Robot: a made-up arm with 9 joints. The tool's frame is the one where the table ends. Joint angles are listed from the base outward.
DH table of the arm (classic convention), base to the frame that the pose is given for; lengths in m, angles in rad. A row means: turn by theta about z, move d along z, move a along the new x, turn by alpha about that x. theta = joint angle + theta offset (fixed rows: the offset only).
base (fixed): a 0.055, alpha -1.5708, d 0.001, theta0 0
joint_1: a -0.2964, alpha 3.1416, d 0, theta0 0.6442
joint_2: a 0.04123, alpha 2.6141, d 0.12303, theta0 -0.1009
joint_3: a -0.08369, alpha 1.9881, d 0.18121, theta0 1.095
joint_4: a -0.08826, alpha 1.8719, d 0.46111, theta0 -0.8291
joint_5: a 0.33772, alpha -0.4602, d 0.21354, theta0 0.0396
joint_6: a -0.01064, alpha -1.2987, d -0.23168, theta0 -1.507
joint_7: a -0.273, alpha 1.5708, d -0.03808, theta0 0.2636
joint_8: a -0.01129, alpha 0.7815, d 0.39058, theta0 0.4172
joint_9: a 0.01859, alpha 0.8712, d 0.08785, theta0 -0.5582
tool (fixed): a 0, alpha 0, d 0.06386, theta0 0.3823
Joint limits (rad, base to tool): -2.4..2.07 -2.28..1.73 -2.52..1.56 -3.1..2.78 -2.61..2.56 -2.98..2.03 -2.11..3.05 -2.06..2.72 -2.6..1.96
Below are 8 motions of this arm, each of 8 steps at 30 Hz.
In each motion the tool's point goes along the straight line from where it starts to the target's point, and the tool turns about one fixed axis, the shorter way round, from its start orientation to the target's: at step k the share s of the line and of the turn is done. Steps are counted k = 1, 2, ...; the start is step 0. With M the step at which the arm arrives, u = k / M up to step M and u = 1 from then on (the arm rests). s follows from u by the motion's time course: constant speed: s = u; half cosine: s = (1 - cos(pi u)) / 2; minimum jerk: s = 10 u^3 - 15 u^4 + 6 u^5.
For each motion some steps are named. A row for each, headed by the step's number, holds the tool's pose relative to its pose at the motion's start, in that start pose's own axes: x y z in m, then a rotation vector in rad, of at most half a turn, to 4 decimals.
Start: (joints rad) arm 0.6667 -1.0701 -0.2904 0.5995 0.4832 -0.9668 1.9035 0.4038 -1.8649
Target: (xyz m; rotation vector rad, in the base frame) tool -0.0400 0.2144 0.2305 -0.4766 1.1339 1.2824
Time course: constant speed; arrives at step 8
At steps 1, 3, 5, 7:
1: 0.0077 0.0004 0.0026 0.0115 0.0380 0.0288
3: 0.0232 0.0012 0.0079 0.0346 0.1140 0.0865
5: 0.0387 0.0021 0.0131 0.0576 0.1900 0.1442
7: 0.0542 0.0029 0.0183 0.0806 0.2660 0.2019

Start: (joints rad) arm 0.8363 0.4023 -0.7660 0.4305 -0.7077 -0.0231 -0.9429 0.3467 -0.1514
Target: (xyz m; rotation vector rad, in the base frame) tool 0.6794 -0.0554 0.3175 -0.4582 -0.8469 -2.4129
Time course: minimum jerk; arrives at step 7
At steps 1, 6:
1: 0.0013 0.0009 0.0027 0.0078 -0.0013 -0.0047
6: 0.0541 0.0375 0.1135 0.3269 -0.0535 -0.1993

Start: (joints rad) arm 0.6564 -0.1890 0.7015 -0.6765 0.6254 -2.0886 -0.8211 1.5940 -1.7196
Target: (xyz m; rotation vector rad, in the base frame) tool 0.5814 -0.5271 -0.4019 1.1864 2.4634 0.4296
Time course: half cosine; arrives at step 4
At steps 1, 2, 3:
1: 0.0020 -0.0026 0.0022 -0.0017 0.0074 0.0124
2: 0.0068 -0.0088 0.0074 -0.0058 0.0253 0.0424
3: 0.0117 -0.0151 0.0126 -0.0100 0.0433 0.0724

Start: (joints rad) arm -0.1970 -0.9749 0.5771 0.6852 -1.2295 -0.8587 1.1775 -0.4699 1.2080
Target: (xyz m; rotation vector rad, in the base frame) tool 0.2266 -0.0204 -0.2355 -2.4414 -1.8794 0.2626
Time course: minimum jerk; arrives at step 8
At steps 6, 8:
6: 0.0997 -0.0818 0.0215 -0.0722 -0.1500 -0.5274
8: 0.1112 -0.0912 0.0239 -0.0806 -0.1674 -0.5883

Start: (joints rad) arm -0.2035 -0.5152 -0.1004 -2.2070 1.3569 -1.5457 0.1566 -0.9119 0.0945
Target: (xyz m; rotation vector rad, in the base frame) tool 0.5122 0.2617 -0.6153 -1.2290 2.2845 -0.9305
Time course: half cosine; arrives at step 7
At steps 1, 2, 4, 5, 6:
1: -0.0018 -0.0059 0.0005 0.0076 0.0002 0.0015
2: -0.0069 -0.0226 0.0019 0.0289 0.0008 0.0058
4: -0.0224 -0.0734 0.0062 0.0939 0.0027 0.0188
5: -0.0298 -0.0974 0.0083 0.1247 0.0035 0.0249
6: -0.0349 -0.1141 0.0097 0.1460 0.0041 0.0292

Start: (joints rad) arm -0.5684 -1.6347 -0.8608 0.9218 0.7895 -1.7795 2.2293 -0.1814 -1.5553
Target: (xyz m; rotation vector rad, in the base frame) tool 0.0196 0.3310 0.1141 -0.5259 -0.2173 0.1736
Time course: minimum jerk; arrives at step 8
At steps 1, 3, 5, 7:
1: -0.0009 -0.0011 0.0001 0.0007 -0.0034 -0.0001
3: -0.0150 -0.0187 0.0021 0.0128 -0.0580 -0.0019
5: -0.0394 -0.0492 0.0055 0.0338 -0.1529 -0.0051
7: -0.0535 -0.0668 0.0074 0.0459 -0.2075 -0.0069

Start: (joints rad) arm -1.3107 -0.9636 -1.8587 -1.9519 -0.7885 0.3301 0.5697 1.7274 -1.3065
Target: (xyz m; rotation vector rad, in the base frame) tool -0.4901 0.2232 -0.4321 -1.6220 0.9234 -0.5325
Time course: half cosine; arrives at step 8
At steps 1, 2, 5, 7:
1: 0.0032 0.0019 0.0004 0.0116 -0.0037 -0.0092
2: 0.0123 0.0073 0.0014 0.0446 -0.0141 -0.0356
5: 0.0581 0.0344 0.0068 0.2104 -0.0667 -0.1680
7: 0.0808 0.0479 0.0094 0.2927 -0.0928 -0.2338

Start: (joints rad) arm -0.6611 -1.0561 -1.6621 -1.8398 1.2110 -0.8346 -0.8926 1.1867 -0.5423
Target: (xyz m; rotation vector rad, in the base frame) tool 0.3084 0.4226 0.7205 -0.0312 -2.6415 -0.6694
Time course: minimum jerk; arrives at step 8
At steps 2, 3, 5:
2: -0.0062 0.0011 0.0036 -0.0055 0.0316 0.0082
3: -0.0166 0.0028 0.0095 -0.0147 0.0839 0.0218
5: -0.0437 0.0074 0.0251 -0.0386 0.2211 0.0575

